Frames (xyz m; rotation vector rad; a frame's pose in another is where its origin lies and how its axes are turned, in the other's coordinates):
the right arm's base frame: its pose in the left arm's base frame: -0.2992 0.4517 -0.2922 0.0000 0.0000 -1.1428
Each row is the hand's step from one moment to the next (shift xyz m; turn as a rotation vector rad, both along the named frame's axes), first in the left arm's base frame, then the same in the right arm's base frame.
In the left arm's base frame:
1: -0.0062 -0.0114 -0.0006 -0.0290 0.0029 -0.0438
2: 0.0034 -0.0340 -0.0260 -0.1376 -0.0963 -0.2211
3: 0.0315 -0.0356 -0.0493 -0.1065 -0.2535 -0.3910
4: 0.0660 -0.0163 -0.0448 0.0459 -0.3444 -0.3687
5: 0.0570 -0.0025 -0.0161 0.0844 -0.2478 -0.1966
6: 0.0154 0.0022 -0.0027 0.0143 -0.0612 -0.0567
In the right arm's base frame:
1: 0.0078 -0.0104 -0.0006 -0.0147 -0.0252 -0.0438
2: 0.0323 -0.0110 -0.0260 0.0305 -0.1652 -0.2211
3: 0.0455 0.0139 -0.0493 0.1864 -0.2021 -0.3910
4: 0.0422 0.0533 -0.0448 0.3324 -0.1012 -0.3687
5: 0.0259 0.0508 -0.0161 0.2605 -0.0261 -0.1966
6: 0.0044 0.0149 -0.0027 0.0616 -0.0124 -0.0567

